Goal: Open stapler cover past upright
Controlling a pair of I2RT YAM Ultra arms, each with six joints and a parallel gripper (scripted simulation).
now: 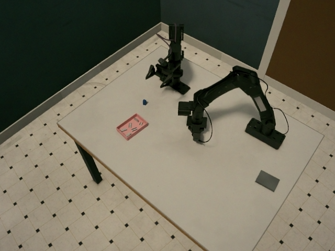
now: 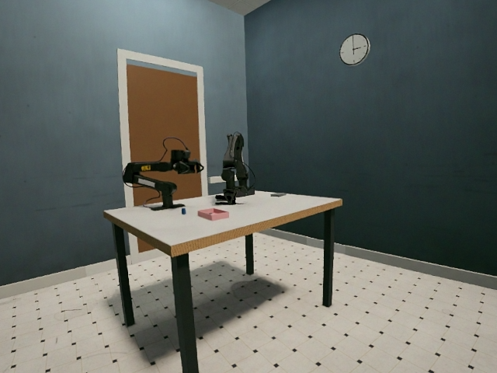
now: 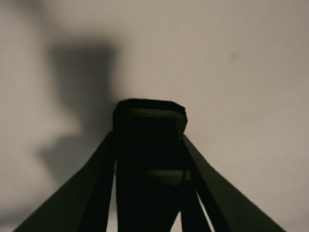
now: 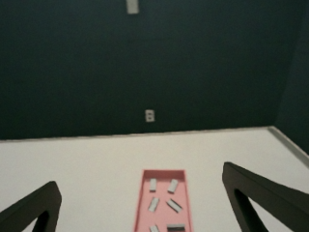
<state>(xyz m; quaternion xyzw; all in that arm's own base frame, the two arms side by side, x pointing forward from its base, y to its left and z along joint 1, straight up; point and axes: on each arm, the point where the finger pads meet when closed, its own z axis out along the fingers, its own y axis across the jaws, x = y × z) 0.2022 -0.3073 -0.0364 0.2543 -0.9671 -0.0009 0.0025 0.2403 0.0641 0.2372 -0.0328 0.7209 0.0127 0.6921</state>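
My right gripper is now 240 mm to the right of the stapler, 210 mm above it and 60 mm past it. Also, from my right hand: blue object (220 mm below, 80 mm to the right); grey pad (710 mm to the left, 230 mm below, 20 mm behind).
Right now my left hand is 3 cm past the stapler, 2 cm to the left of it and 2 cm below it. From my left hand the other things lie so: blue object 3 cm ahead, 34 cm to the right, 1 cm above; then grey pad 1 cm ahead, 44 cm to the left.
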